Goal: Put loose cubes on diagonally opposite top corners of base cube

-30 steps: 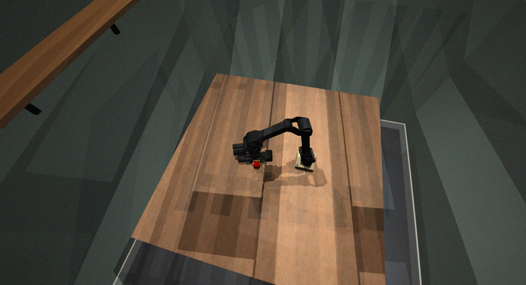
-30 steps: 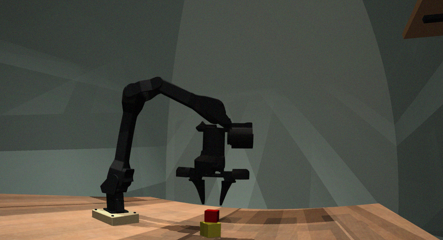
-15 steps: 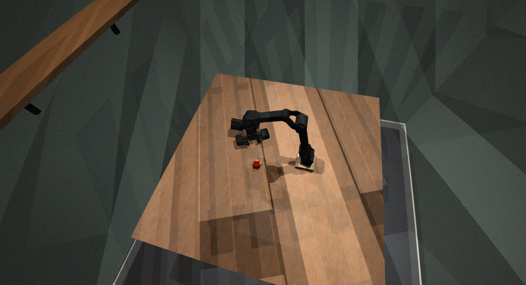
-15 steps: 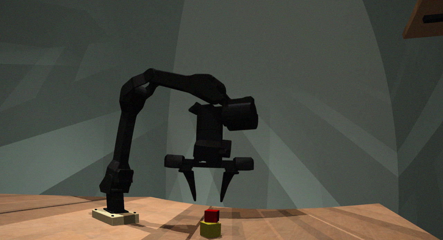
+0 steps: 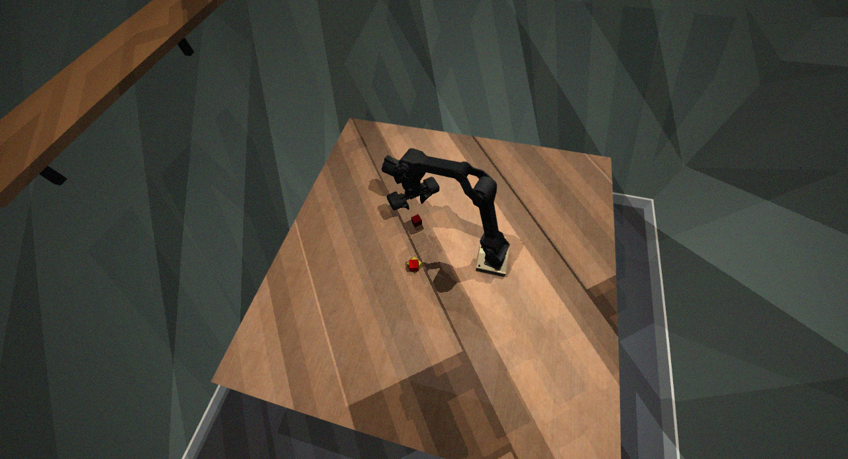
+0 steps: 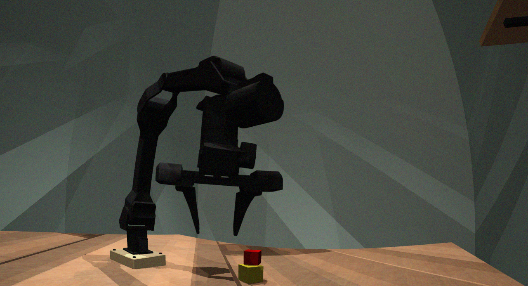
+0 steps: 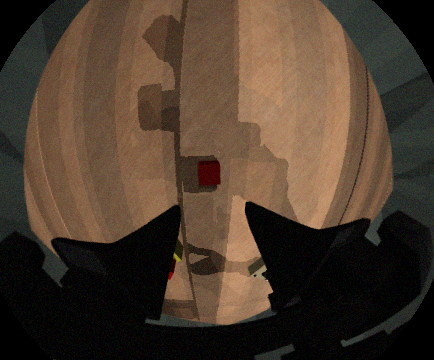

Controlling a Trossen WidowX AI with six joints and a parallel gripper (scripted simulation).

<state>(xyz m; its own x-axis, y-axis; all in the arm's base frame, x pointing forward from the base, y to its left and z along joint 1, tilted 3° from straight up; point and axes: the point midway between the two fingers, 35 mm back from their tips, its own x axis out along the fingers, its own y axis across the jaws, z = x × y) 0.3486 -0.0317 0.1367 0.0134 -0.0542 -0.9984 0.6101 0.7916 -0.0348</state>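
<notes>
Right now my gripper tip is 180 mm to the right of the yellow cube, 110 mm above it and 80 mm past it.
</notes>
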